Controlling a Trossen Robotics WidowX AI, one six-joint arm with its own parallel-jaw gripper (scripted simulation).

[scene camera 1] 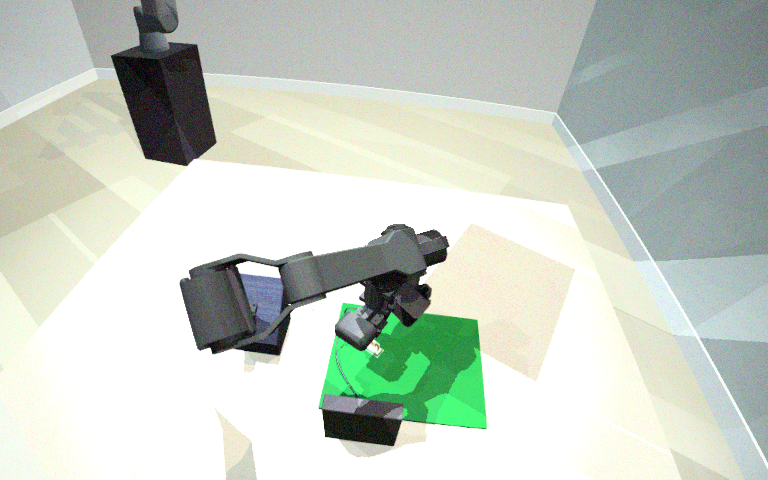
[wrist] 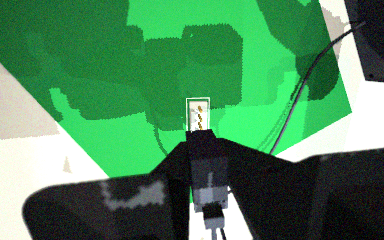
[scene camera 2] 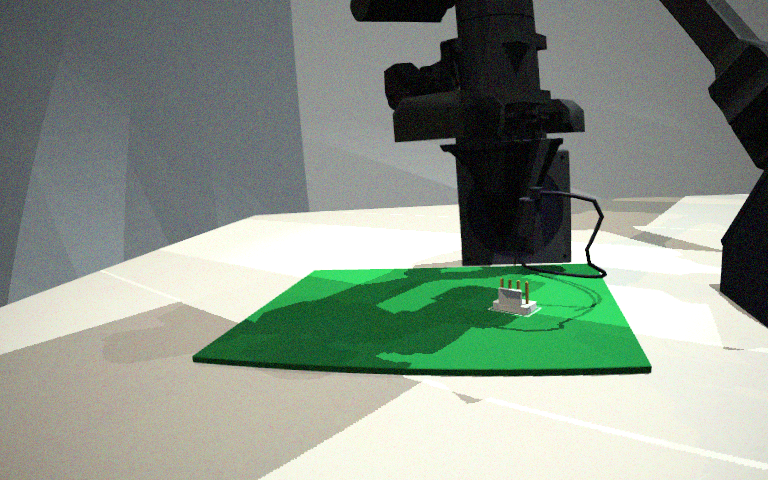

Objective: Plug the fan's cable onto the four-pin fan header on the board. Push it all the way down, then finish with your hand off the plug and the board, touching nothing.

The pictures show: the gripper, a dark fan plug, a dark fan and a green board.
The gripper shows as well in scene camera 1 and in the wrist view.
